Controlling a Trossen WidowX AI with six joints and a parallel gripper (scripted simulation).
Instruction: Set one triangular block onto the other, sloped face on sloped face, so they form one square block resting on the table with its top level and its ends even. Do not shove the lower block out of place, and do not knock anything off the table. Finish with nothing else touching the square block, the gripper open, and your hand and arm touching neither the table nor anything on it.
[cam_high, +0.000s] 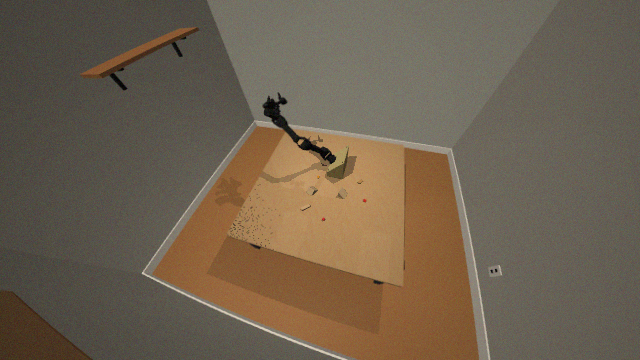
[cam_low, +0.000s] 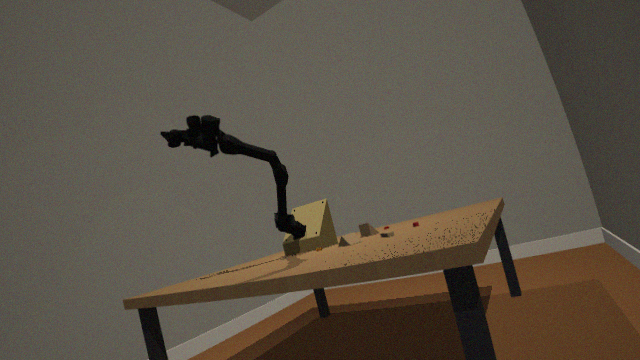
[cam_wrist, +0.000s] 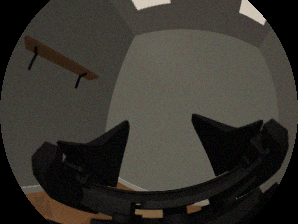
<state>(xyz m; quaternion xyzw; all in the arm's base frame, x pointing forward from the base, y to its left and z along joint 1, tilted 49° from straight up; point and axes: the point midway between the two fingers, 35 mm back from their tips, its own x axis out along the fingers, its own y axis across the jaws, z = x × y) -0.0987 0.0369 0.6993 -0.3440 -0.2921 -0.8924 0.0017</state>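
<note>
Now: the tan triangular block 57 cm below my gripper tip, 46 cm ahead of it and 38 cm to the left of it. Round my gripper tip: tan block: 62 cm ahead, 59 cm below, 37 cm to the left.
</note>
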